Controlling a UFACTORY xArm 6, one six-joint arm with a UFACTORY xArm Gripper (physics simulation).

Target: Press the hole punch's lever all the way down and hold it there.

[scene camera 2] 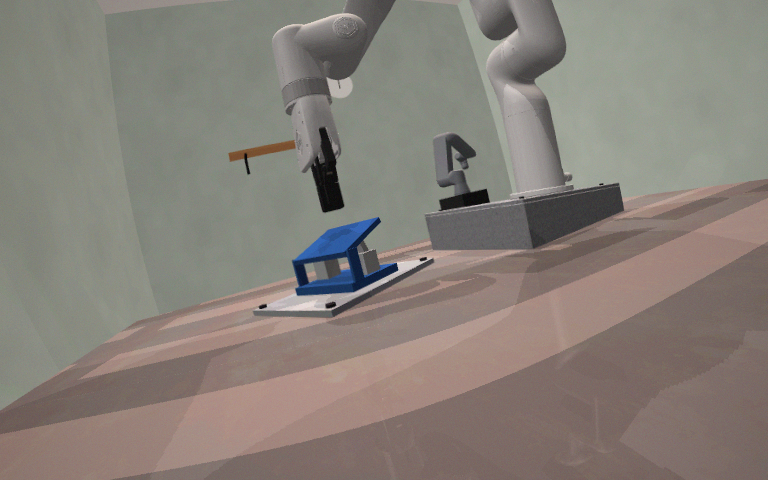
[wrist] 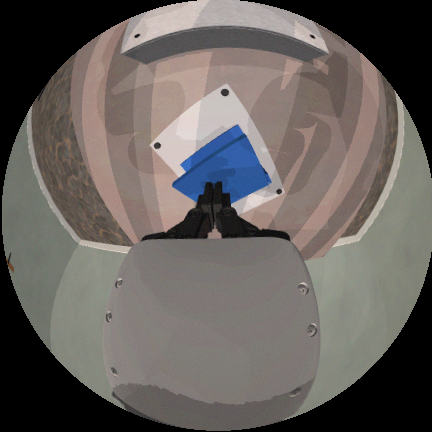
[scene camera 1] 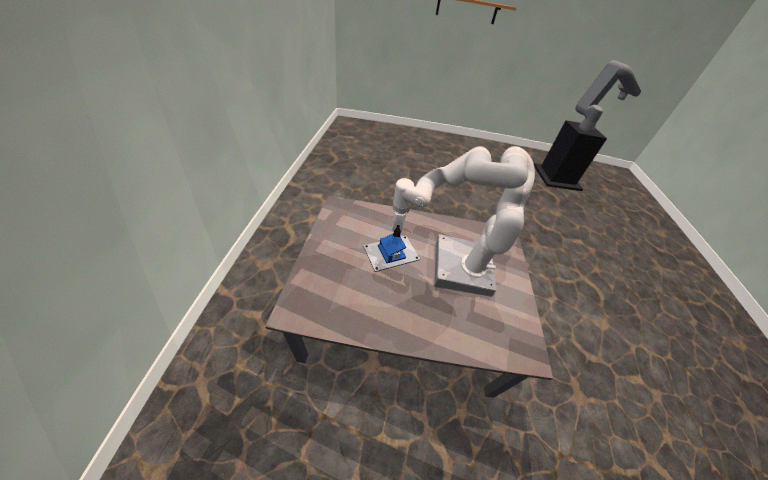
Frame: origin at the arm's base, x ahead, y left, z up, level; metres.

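Seen in the pictures: gripper, fingertip midpoint: (scene camera 2: 333,210) (wrist: 214,193) (scene camera 1: 396,235); arm's base at its link origin: (scene camera 2: 541,194) (scene camera 1: 473,266).
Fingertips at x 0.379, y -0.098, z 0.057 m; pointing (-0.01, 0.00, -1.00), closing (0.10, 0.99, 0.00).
Note:
Pixels of each thing's top centre, then the offset from my fingertips to it. Level surfaces: height alone.
- hole punch's blue lever at its top centre: (wrist: 224,188) (scene camera 2: 333,228) (scene camera 1: 393,240) 0.010 m left, 0.012 m ahead, 0.026 m down
- white mounting plate at its top centre: (scene camera 2: 346,280) (wrist: 223,167) (scene camera 1: 391,251) 0.010 m left, 0.012 m ahead, 0.108 m down
- striped table at its surface level: 0.120 m down
The hole punch's blue lever (scene camera 1: 391,244) (scene camera 2: 339,237) (wrist: 230,172) is a flat plate, raised and tilted, with its high edge toward the robot's base in scene camera 2. Its blue base (scene camera 2: 374,273) (wrist: 212,148) sits on a white mounting plate (scene camera 1: 410,256) (scene camera 2: 283,306) (wrist: 200,120), with grey blocks (scene camera 2: 326,269) under the lever. My gripper (scene camera 1: 397,234) (scene camera 2: 333,210) (wrist: 214,193) is shut and empty, with black fingers pointing down. In scene camera 2 a gap shows between the fingertips and the lever. In the wrist view the fingers overlap the lever's near part and hide some of it.
My arm's grey base block (scene camera 1: 453,260) (scene camera 2: 475,230) (wrist: 225,41) stands on the striped table (scene camera 1: 362,316) beside the plate. Dark screws stand at the plate's corners. Farther off, a grey arm stands on a black pedestal (scene camera 1: 572,152), and an orange rail (scene camera 2: 260,150) is on the wall.

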